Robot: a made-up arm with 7 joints.
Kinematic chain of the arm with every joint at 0, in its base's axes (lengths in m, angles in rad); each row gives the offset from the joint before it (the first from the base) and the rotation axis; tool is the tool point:
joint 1: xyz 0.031 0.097 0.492 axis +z
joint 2: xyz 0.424 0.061 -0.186 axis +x
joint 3: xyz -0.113 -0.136 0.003 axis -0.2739 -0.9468 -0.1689
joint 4: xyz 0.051 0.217 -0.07 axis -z
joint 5: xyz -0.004 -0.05 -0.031 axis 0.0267 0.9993 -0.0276
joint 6: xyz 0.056 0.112 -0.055 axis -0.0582 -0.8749 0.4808
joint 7: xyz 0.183 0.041 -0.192 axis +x
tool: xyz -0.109 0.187 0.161
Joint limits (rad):
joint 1: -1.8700..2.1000
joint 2: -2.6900..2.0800
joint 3: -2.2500..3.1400
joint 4: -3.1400..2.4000
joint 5: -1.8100..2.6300
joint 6: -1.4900..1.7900
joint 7: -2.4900..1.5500
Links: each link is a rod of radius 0.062 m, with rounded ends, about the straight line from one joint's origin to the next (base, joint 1, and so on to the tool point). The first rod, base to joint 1, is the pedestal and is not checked.
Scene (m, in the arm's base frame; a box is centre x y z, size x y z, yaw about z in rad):
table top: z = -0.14
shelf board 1: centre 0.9 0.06 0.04 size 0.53 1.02 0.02 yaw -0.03
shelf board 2: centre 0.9 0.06 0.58 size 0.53 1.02 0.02 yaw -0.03
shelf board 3: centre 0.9 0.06 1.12 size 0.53 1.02 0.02 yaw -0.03
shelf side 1: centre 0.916 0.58 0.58 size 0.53 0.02 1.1 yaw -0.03
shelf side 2: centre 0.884 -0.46 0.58 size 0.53 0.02 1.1 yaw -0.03
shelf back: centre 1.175 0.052 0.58 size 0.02 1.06 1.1 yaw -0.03
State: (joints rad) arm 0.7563 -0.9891 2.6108 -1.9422 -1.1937 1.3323 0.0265
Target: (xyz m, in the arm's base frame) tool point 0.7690 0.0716 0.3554
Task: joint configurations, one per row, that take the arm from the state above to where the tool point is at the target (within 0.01 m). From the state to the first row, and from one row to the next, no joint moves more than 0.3 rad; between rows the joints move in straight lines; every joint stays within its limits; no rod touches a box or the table.
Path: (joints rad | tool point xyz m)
1: 0.5227 -0.9773 2.5772 -1.9172 -1.1726 1.3379 -0.1029 | 0.6374 0.4097 0.4168
2: 0.2891 -0.9655 2.5436 -1.8922 -1.1514 1.3435 -0.2324 | 0.7259 0.2511 0.3889
3: 0.0555 -0.9538 2.5099 -1.8673 -1.1303 1.3492 -0.3618 | 0.7690 0.0716 0.3554

